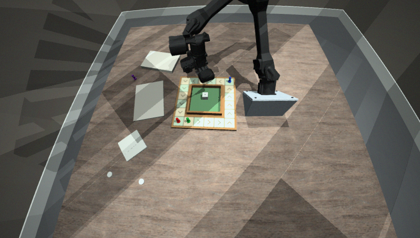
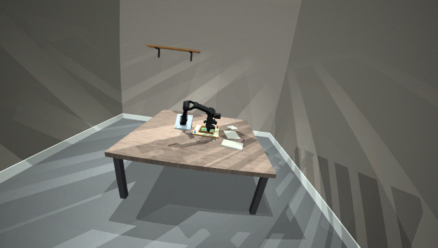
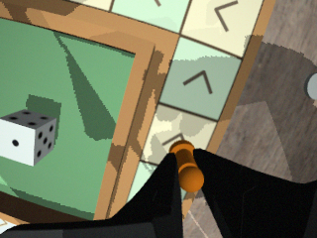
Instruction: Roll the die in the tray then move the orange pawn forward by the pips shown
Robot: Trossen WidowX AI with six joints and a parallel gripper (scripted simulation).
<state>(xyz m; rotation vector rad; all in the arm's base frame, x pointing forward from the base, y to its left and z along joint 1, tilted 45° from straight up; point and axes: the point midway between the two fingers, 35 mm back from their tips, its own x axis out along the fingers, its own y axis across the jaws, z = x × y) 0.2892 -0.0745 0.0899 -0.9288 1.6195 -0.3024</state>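
The white die is 2 cm behind my gripper tip, 10 cm to the left of it and 2 cm below it. Round my gripper tip: orange pawn: 1 cm above; green pawn: 5 cm ahead, 22 cm to the left, 1 cm below; blue pawn: 14 cm behind, 1 cm to the left, 1 cm below.
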